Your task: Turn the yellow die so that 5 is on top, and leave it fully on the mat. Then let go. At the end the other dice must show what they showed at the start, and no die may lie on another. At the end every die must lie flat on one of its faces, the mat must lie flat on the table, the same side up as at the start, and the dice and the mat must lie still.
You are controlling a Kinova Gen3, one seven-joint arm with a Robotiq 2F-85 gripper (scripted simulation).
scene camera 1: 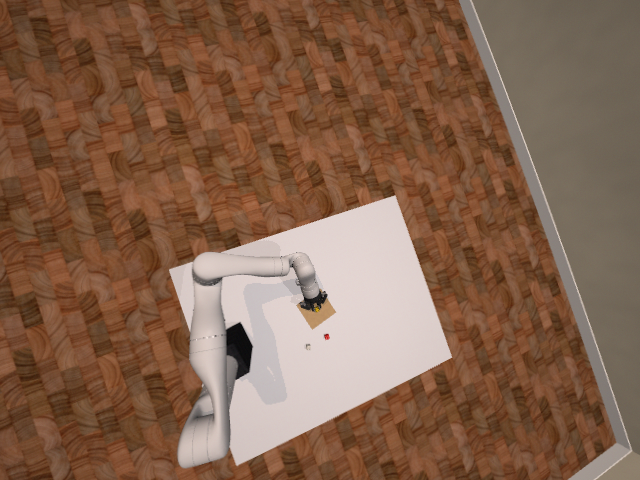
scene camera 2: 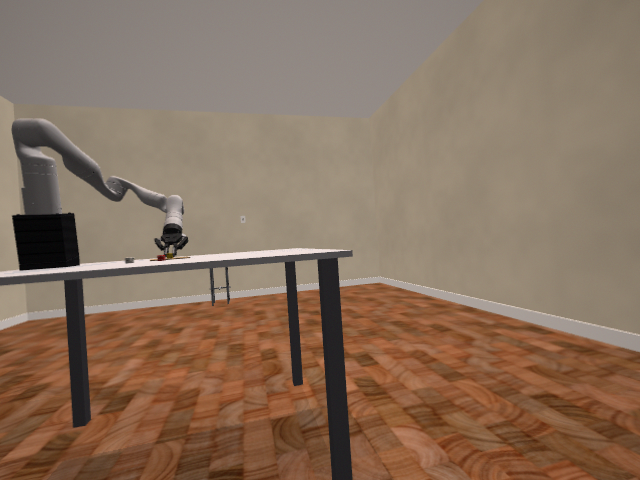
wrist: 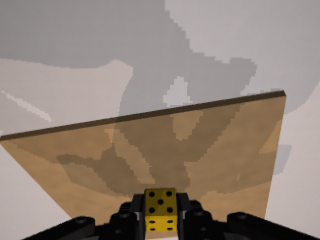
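Note:
A tan mat appears in the pictures of the robot's scene, and so does the gripper.

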